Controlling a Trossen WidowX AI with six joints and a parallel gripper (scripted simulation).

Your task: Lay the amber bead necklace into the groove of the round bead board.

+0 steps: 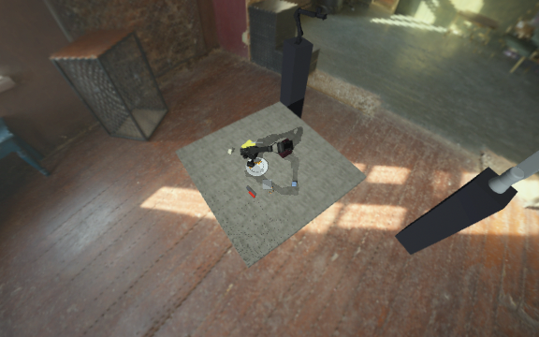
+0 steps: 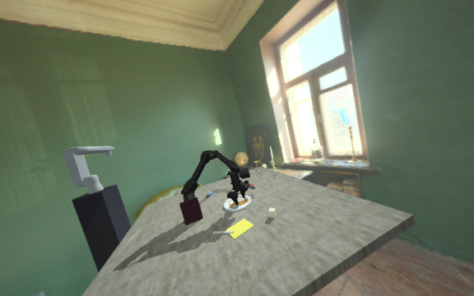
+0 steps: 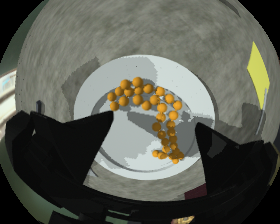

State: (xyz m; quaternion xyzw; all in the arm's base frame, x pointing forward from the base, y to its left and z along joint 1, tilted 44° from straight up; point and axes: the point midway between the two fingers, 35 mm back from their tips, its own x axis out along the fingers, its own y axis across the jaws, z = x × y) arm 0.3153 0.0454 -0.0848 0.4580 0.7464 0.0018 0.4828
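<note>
My gripper tip is 2 cm past the board, 4 cm to the right of it and 2 cm above it. The rest, counted from my gripper tip: grey square 1 cm behind, 24 cm to the left, 2 cm below; small white cube 13 cm ahead, 23 cm to the right; yellow card 7 cm behind, 23 cm to the right, 2 cm below.
</note>
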